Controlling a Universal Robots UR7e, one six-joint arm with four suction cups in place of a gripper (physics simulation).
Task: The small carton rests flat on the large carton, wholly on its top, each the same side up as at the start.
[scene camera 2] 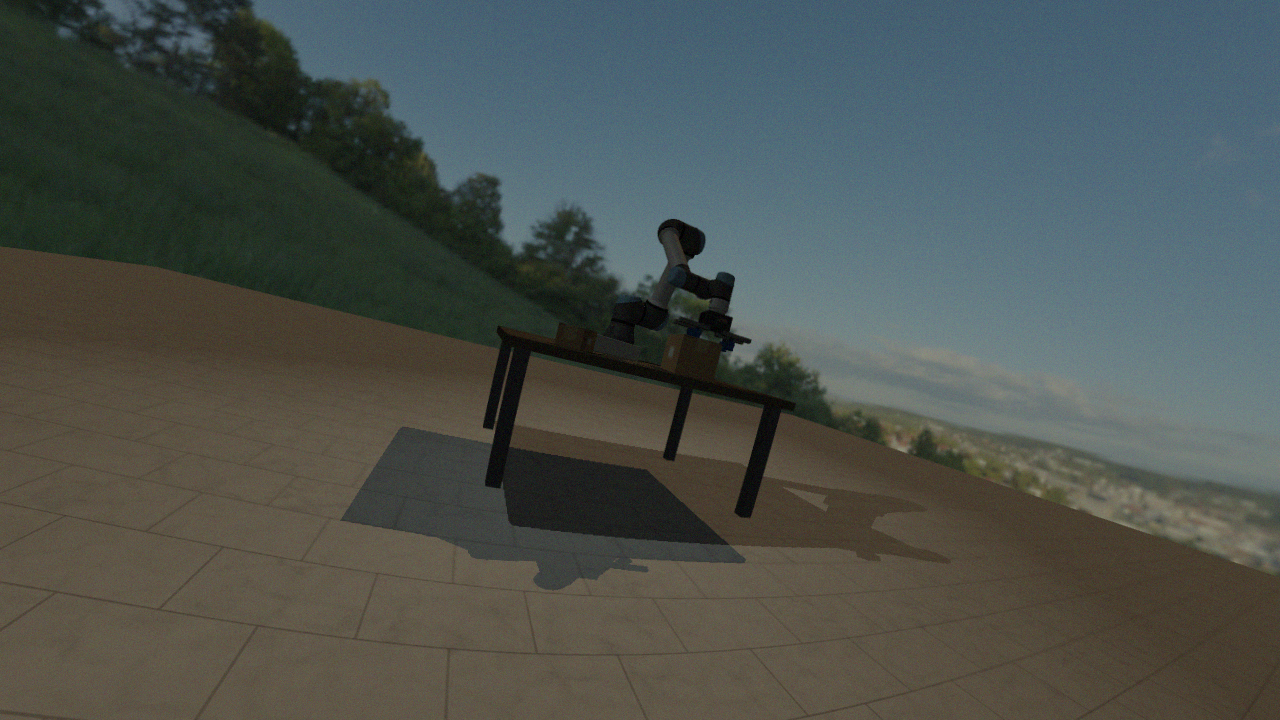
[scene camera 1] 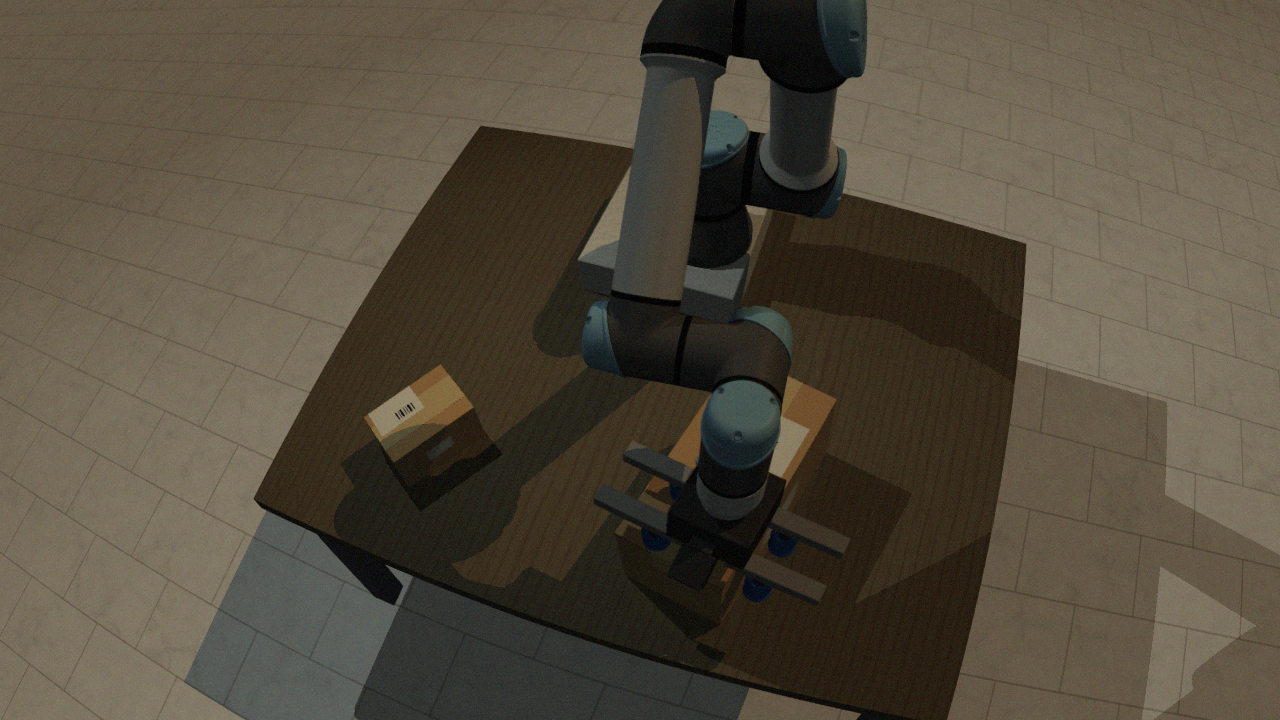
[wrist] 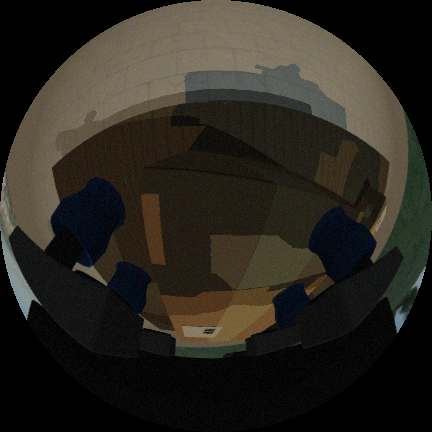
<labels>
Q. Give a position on a small carton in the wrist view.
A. At 373, 204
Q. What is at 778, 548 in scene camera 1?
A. My suction head.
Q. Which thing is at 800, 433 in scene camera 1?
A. A large carton.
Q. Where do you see a large carton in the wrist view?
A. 225, 234
</labels>
